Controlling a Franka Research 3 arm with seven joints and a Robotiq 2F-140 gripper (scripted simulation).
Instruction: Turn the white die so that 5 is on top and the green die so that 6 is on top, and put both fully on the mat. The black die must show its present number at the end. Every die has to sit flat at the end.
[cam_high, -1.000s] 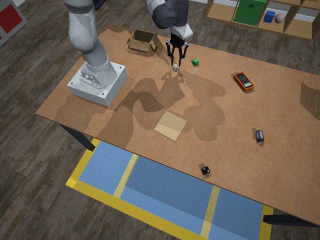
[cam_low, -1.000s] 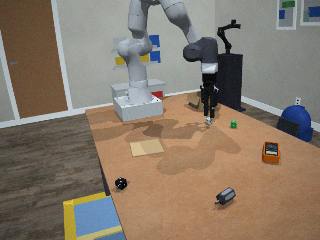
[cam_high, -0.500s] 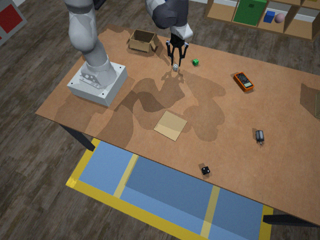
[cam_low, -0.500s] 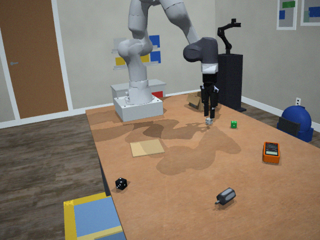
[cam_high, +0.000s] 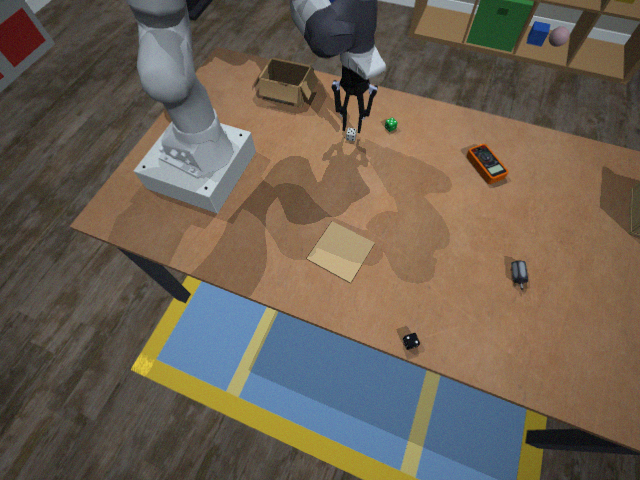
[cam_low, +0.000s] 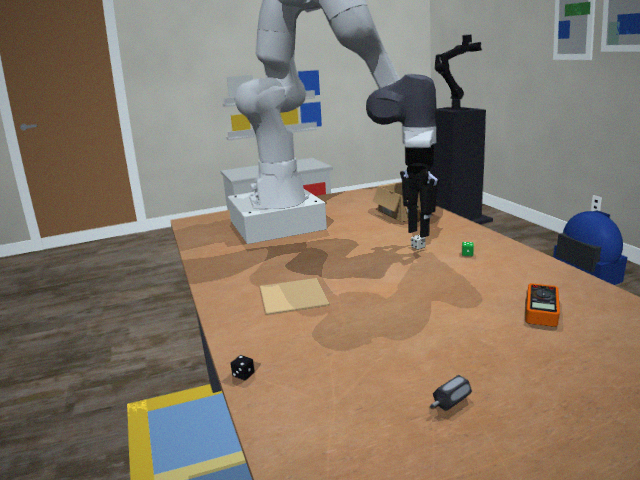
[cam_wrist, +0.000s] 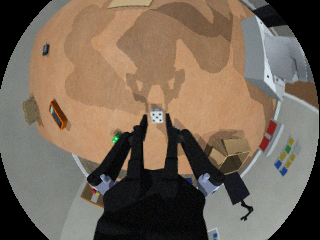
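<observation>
The white die lies 6 cm below my hand. From my hand the other things lie so: tan mat 10 cm ahead, 41 cm to the right, 7 cm below; then green die 11 cm ahead, 8 cm to the left, 6 cm below; then cardboard box 28 cm behind, 14 cm to the left, 3 cm below.
</observation>
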